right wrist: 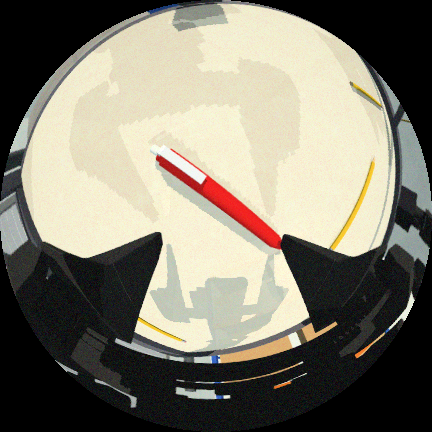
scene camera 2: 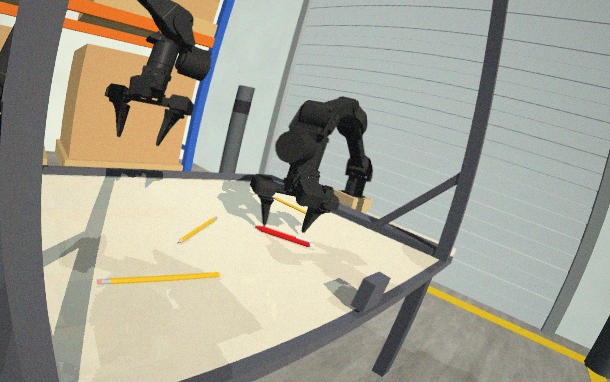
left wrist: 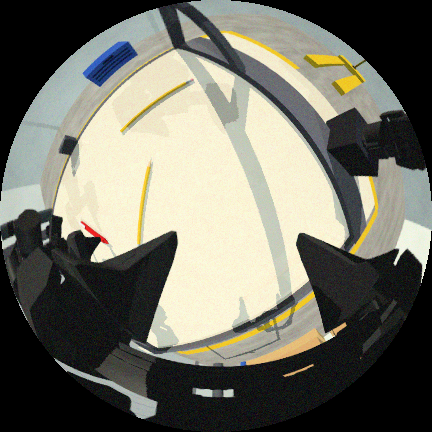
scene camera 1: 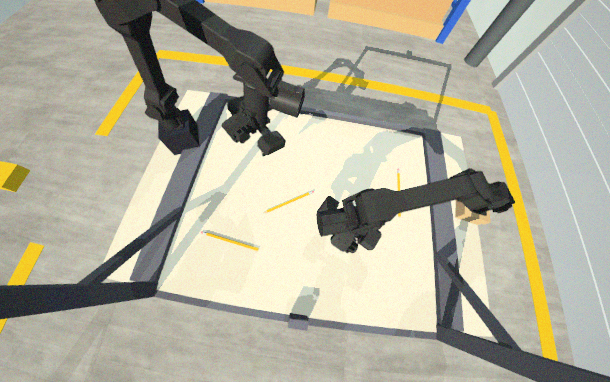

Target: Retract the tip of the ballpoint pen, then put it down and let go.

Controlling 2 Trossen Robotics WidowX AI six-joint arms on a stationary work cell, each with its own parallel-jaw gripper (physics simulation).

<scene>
my right gripper: right wrist 224,240; scene camera 2; left wrist 91,240; scene camera 1
same spot on dark frame: (scene camera 2: 281,355) = (left wrist: 110,92)
same spot on my right gripper: (scene camera 2: 312,214) = (scene camera 1: 357,237)
</scene>
